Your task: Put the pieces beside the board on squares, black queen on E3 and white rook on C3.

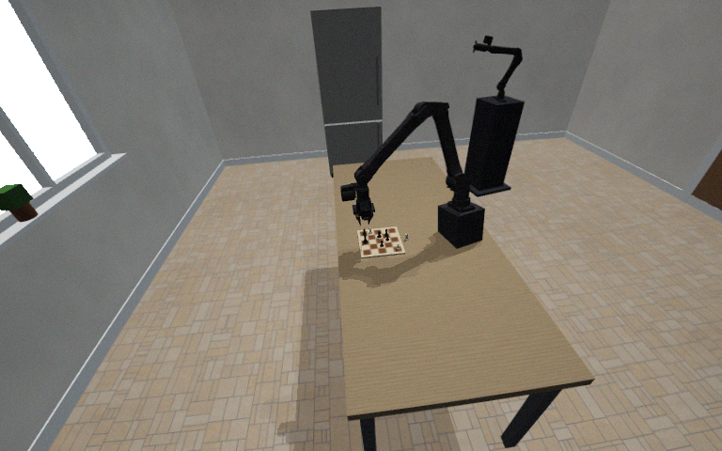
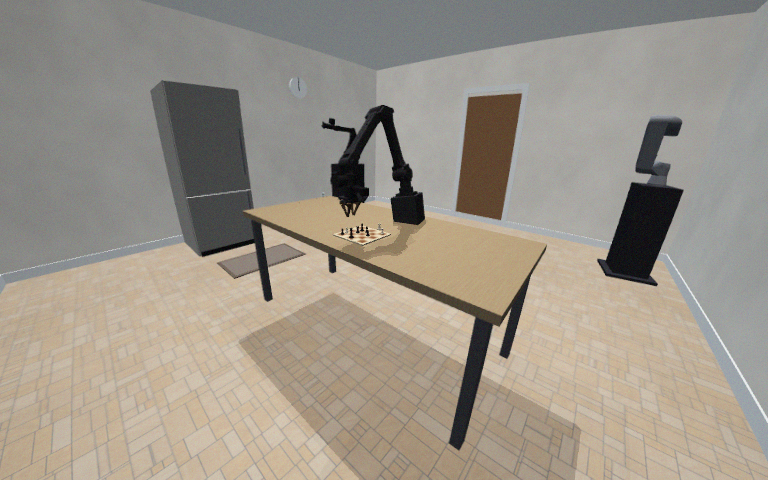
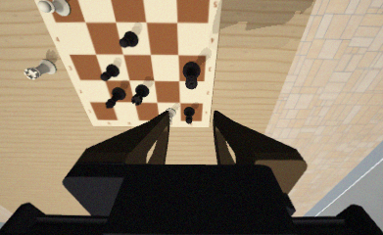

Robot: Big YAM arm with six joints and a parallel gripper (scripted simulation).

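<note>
My hand is 10 cm above the black queen. Round my hand: chessboard (12 cm below, 7 cm behind, 2 cm to the left).
</note>
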